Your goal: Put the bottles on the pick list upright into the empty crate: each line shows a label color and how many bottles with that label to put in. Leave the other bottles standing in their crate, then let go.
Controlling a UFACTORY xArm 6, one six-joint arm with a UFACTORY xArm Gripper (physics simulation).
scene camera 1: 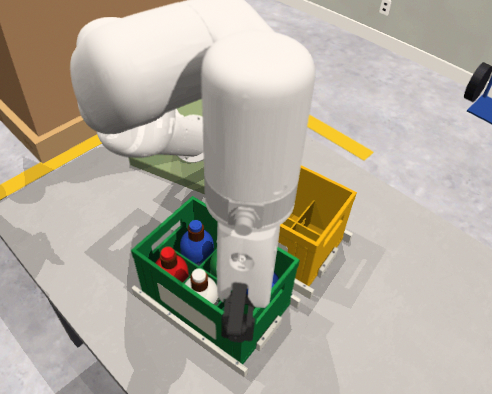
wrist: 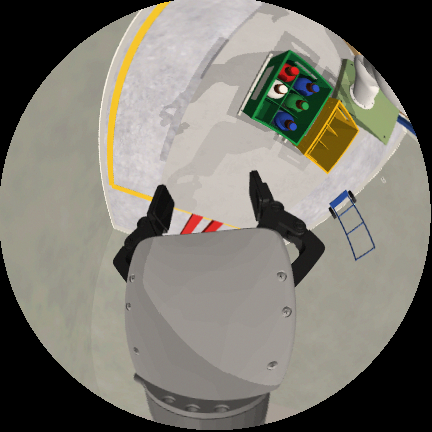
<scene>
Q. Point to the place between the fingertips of my gripper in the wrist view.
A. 207, 186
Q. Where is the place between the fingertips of my gripper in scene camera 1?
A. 242, 299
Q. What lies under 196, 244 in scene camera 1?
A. A blue bottle.
</scene>
